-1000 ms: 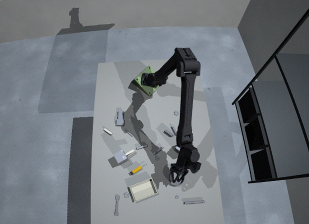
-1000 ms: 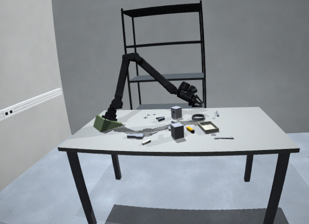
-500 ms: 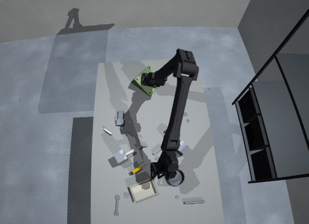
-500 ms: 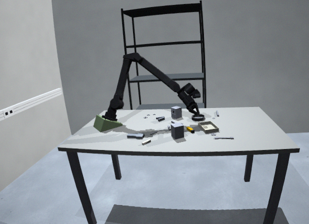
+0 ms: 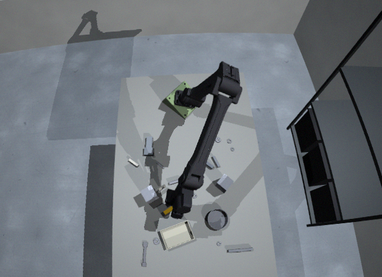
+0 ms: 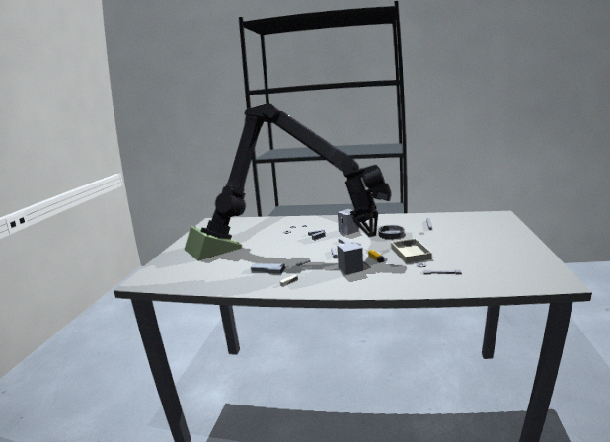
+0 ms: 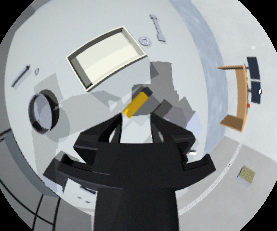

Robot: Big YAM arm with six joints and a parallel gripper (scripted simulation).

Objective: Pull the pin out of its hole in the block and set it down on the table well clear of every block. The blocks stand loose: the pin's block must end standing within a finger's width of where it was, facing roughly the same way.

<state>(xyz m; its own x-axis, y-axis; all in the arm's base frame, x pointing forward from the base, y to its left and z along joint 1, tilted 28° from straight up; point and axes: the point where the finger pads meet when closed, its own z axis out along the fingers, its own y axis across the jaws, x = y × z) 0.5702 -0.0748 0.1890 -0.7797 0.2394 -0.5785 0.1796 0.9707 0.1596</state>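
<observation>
Now: hand 7 cm past the pale pin, 9 cm to the left of it and 3 cm above it. Round my hand: round dish 3 cm ahead, 22 cm to the left, 7 cm below; grey block 6 cm behind, 11 cm to the right, 4 cm below; shallow cream tray 13 cm ahead, 3 cm to the left, 7 cm below.
</observation>
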